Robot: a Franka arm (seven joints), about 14 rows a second.
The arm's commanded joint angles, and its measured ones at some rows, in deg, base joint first. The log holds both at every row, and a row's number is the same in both.
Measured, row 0:
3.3 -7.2 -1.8 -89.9 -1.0 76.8 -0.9
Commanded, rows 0 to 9:
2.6 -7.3 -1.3 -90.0 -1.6 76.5 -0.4
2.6 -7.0 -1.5 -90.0 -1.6 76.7 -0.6
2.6 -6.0 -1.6 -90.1 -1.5 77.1 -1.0
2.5 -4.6 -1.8 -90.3 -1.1 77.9 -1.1
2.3 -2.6 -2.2 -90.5 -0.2 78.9 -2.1
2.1 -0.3 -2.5 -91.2 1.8 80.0 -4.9
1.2 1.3 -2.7 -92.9 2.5 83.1 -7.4
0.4 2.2 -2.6 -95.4 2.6 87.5 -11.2
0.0 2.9 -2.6 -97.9 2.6 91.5 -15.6
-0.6 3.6 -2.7 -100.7 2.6 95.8 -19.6
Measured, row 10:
1.0 3.0 -2.8 -96.4 1.5 90.2 -12.7
